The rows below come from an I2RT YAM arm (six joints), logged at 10 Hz.
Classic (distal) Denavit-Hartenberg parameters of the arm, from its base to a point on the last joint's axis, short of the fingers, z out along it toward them. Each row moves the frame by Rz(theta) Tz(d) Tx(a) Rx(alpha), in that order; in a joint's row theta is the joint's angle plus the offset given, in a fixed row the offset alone. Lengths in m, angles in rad.
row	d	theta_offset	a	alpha
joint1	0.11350	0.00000	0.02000	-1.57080
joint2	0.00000	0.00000	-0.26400	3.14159
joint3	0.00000	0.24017	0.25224	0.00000
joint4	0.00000	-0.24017	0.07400	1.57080
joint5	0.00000	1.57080	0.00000	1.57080
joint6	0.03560	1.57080	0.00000	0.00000
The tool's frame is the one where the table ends.
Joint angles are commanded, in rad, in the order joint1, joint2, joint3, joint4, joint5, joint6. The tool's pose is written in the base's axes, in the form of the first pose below.
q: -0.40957, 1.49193, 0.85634, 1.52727, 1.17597, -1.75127
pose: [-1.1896, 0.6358, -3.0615, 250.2, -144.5, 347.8]
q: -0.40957, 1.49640, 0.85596, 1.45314, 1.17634, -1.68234
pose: [-1.2180, 0.6307, -3.0586, 255.6, -146.8, 342.1]
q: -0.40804, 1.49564, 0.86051, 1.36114, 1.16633, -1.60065
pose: [-1.2420, 0.6283, -3.0419, 261.3, -148.6, 338.1]
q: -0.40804, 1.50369, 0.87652, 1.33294, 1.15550, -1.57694
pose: [-1.2411, 0.6296, -3.0270, 265.3, -150.2, 339.0]
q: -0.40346, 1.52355, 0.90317, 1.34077, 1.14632, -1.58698
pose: [-1.2280, 0.6297, -3.0104, 270.9, -150.9, 342.1]
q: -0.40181, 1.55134, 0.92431, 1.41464, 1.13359, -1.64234
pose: [-1.1900, 0.6310, -2.9930, 273.9, -151.4, 345.4]
